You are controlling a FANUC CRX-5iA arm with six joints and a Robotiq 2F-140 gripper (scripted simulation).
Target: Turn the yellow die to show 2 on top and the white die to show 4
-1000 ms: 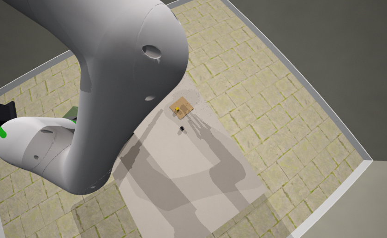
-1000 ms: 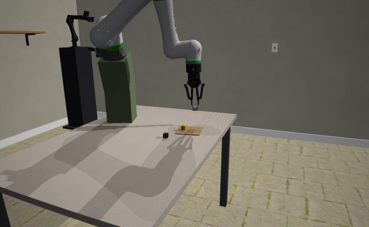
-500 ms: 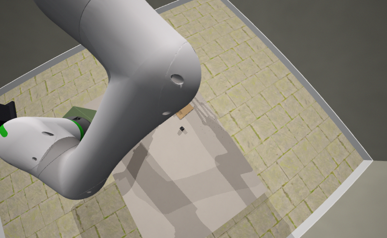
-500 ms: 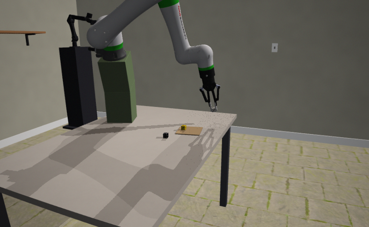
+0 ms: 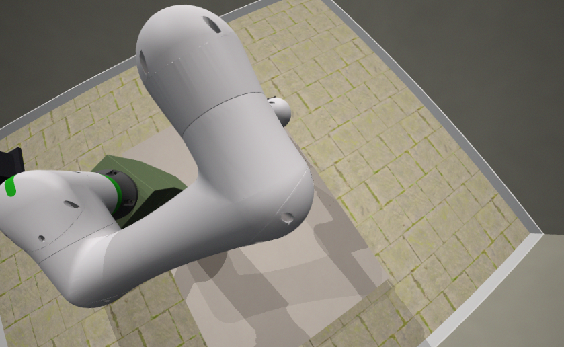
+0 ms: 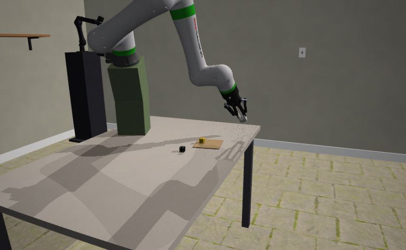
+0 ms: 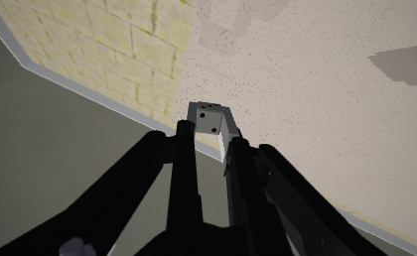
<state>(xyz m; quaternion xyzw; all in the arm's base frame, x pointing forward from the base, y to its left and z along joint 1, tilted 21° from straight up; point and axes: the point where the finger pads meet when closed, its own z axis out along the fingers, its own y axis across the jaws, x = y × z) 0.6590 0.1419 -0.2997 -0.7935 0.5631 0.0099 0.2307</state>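
The tan mat is 220 mm to the right of my hand, 130 mm behind it and 110 mm below it. From my hand the other things lie so: white die 20 mm below, 10 mm to the left; then black die 370 mm to the right, 210 mm behind, 100 mm below; then yellow die 220 mm to the right, 160 mm behind, 100 mm below.
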